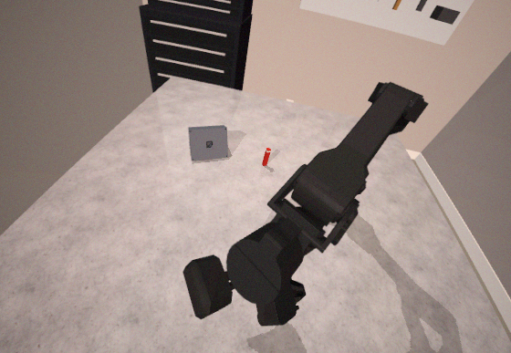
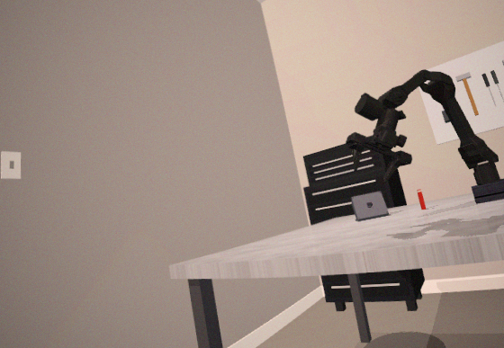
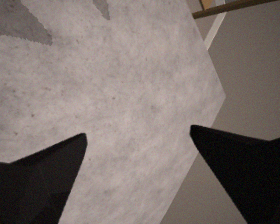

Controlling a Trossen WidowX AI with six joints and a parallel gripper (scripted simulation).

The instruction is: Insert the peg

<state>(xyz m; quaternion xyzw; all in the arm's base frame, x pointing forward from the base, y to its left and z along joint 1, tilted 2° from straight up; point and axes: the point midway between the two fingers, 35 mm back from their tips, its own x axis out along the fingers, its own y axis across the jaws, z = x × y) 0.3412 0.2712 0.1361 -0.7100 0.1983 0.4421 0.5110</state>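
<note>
The red peg is 44 cm to the right of my gripper tip, 15 cm behind it and 9 cm below it. Round my gripper tip: grey sloped panel 49 cm to the right, 10 cm below, 7 cm ahead.
</note>
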